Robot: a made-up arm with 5 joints.
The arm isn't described. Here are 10 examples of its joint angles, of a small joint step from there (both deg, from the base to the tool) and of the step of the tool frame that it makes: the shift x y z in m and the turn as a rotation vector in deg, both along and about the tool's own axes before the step.
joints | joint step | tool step
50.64 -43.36 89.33 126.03 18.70 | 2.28 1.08 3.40 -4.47 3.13 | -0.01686 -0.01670 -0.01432 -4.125 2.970 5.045
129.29 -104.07 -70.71 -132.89 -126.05 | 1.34 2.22 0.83 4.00 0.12 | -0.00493 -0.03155 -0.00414 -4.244 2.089 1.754
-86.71 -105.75 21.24 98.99 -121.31 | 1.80 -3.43 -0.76 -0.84 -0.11 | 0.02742 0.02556 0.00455 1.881 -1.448 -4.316
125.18 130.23 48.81 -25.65 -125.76 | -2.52 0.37 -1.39 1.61 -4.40 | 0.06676 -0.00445 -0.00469 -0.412 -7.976 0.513
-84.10 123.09 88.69 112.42 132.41 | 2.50 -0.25 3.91 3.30 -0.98 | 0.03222 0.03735 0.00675 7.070 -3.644 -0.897
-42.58 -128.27 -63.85 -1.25 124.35 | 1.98 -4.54 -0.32 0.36 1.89 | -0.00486 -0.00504 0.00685 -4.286 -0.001 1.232
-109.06 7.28 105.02 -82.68 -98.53 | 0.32 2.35 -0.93 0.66 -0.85 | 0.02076 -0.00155 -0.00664 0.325 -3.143 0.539
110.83 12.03 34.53 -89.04 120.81 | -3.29 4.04 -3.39 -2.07 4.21 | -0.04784 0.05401 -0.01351 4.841 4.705 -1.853
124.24 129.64 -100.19 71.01 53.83 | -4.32 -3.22 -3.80 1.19 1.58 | -0.02497 0.03881 0.04057 8.073 1.763 3.653
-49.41 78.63 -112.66 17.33 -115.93 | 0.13 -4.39 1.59 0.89 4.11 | -0.07064 -0.03289 0.02859 -3.690 6.982 -2.027
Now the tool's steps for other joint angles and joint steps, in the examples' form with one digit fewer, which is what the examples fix.
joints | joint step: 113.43 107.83 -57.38 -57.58 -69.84 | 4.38 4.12 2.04 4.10 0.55
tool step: -0.0943 -0.0242 0.0027 -3.88 7.55 -4.30
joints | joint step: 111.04 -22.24 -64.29 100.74 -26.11 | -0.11 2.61 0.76 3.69 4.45
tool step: -0.0068 -0.0214 0.0087 -2.16 1.94 -4.23
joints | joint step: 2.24 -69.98 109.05 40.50 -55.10 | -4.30 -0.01 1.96 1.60 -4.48
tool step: -0.0288 -0.0512 0.0089 -4.45 0.36 1.41
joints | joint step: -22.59 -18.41 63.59 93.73 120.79 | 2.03 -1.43 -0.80 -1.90 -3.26
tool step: 0.0219 -0.0122 -0.0026 -4.44 -3.60 -0.78
